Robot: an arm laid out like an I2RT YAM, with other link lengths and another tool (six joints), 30 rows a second.
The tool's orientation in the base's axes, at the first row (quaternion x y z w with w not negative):
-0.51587 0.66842 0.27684 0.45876
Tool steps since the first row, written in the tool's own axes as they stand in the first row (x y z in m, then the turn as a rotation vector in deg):
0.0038 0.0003 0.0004 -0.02 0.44 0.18
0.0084 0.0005 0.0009 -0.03 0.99 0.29
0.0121 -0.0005 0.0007 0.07 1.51 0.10
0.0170 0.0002 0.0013 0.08 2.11 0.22
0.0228 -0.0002 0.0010 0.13 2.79 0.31
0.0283 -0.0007 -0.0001 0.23 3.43 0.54
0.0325 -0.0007 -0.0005 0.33 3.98 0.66
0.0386 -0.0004 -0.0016 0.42 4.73 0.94
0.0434 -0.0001 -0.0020 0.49 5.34 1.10
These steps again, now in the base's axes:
-0.0003 -0.0012 -0.0036 -0.36 0.30 -0.10
-0.0006 -0.0027 -0.0080 -0.84 0.57 -0.20
0.0001 -0.0048 -0.0111 -1.40 0.53 -0.26
-0.0006 -0.0062 -0.0159 -1.92 0.81 -0.38
-0.0006 -0.0092 -0.0209 -2.54 1.08 -0.54
-0.0007 -0.0126 -0.0253 -3.07 1.43 -0.79
-0.0010 -0.0148 -0.0289 -3.55 1.66 -0.99
-0.0020 -0.0183 -0.0340 -4.18 2.10 -1.27
-0.0026 -0.0206 -0.0382 -4.70 2.39 -1.46

